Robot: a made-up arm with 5 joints.
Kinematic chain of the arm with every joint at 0, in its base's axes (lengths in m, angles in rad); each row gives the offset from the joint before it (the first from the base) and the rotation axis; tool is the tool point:
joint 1: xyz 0 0 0.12 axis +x
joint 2: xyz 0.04 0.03 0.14 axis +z
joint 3: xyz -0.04 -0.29 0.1 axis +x
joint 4: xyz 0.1 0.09 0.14 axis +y
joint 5: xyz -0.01 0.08 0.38 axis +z
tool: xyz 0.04 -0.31 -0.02
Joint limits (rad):
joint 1: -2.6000..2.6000
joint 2: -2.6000..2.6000
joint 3: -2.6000..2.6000
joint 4: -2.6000..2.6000
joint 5: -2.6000..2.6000
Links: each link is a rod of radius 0.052 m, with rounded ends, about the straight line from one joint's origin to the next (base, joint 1, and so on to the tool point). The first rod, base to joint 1, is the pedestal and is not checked.
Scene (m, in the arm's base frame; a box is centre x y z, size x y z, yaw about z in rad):
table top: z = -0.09
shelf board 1: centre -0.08 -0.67 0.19 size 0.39 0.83 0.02 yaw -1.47
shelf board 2: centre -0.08 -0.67 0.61 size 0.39 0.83 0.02 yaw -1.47
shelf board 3: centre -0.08 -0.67 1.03 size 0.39 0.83 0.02 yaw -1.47
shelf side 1: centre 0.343 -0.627 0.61 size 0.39 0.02 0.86 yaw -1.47
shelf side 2: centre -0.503 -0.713 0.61 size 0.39 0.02 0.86 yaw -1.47
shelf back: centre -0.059 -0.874 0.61 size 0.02 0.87 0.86 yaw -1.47
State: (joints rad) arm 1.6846 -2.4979 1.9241 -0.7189 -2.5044
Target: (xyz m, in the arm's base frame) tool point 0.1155 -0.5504 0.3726
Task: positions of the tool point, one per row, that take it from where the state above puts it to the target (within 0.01 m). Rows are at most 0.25 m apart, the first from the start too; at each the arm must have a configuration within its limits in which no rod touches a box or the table.
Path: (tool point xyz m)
1: -0.0987 -0.4636 0.8486
2: -0.1136 -0.3273 0.8323
3: -0.1080 -0.2307 0.9234
4: -0.0856 -0.1578 0.9891
5: -0.0346 -0.1090 1.0250
6: 0.0431 -0.0833 1.0213
7: 0.1309 -0.0822 0.9685
8: 0.2022 -0.1082 0.8649
9: 0.2291 -0.1600 0.7197
10: 0.1926 -0.2269 0.5499
11: 0.0891 -0.2893 0.3726
12: 0.1138 -0.3491 0.3987
13: 0.1226 -0.4393 0.4039
14: 0.1155 -0.5504 0.3725

